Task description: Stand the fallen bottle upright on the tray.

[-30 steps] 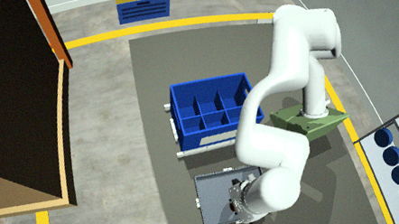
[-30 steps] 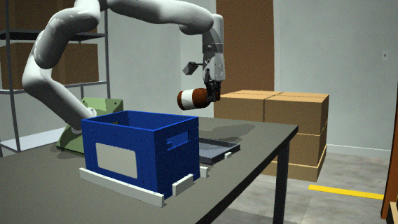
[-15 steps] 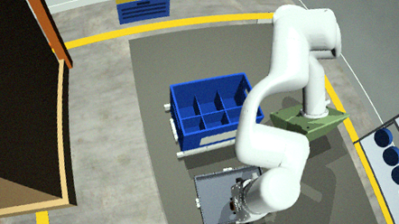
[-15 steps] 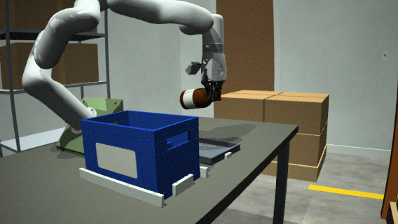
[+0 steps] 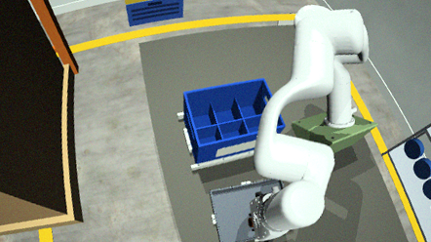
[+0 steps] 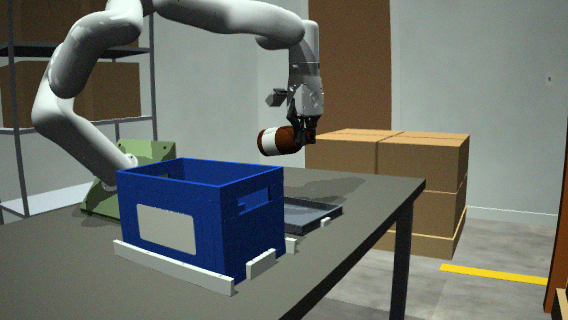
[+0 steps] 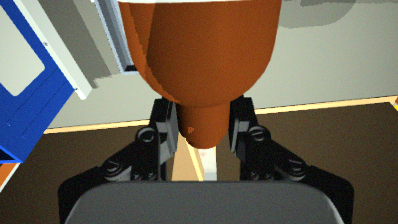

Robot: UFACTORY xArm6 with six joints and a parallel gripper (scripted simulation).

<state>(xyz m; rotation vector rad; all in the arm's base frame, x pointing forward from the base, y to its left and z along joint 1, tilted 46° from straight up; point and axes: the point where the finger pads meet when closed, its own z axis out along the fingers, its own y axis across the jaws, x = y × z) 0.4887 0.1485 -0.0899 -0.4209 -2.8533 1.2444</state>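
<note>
The brown bottle is 50 mm behind my hand, 10 mm to the left of it and 10 mm below it. Round my hand: grey tray 190 mm below, 50 mm behind, 30 mm to the right; blue crate 330 mm to the right, 120 mm below, 100 mm behind.
</note>
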